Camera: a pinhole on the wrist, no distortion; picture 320 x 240 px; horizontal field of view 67.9 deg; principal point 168.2 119.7 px. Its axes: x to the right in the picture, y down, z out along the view. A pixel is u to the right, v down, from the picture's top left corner.
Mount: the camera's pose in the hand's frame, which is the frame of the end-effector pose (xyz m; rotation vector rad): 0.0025 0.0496 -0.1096 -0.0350 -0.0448 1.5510
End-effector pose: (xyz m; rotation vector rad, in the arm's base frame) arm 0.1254 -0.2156 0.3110 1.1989 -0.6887 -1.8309
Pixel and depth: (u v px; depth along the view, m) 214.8 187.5 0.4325
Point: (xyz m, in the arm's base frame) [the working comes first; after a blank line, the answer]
In the camera's frame: 0.0848 0.1234 0.4325

-0.0906 -0.1612 0.6086
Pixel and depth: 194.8 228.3 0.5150
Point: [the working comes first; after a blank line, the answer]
In the camera's frame: 0.0576 0.2353 0.5150

-0.1452 -0.0476 0.6734
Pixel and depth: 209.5 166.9 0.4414
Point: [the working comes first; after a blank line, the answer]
In the camera's frame: 0.0767 0.0877 0.4414

-0.1106 -0.1867 0.5895
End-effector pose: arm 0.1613 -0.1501 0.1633 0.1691 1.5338 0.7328
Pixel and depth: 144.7 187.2 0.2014
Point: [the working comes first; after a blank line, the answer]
In the camera's frame: -0.0199 0.0572 0.2014

0.2429 -0.1312 0.2405
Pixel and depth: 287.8 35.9 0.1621
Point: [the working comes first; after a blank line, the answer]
In the camera's frame: 0.0816 -0.0572 0.1621

0.1651 -0.0027 0.1920
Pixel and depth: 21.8 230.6 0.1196
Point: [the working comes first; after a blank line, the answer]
In the camera's frame: -0.0737 0.0558 0.1196

0.1827 -0.1983 0.2022
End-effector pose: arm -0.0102 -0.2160 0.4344 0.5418 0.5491 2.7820
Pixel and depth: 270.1 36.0 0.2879
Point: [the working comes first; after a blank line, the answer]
In the camera's frame: 0.1234 -0.1014 0.2879

-0.0473 -0.2816 0.6897
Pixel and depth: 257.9 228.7 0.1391
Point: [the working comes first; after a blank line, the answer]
In the camera's frame: 0.0525 0.0638 0.1391

0.0432 -0.3207 0.4782
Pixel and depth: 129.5 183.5 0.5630
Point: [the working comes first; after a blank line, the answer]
In the camera's frame: -0.0917 0.1511 0.5630

0.3372 -0.0948 0.7440
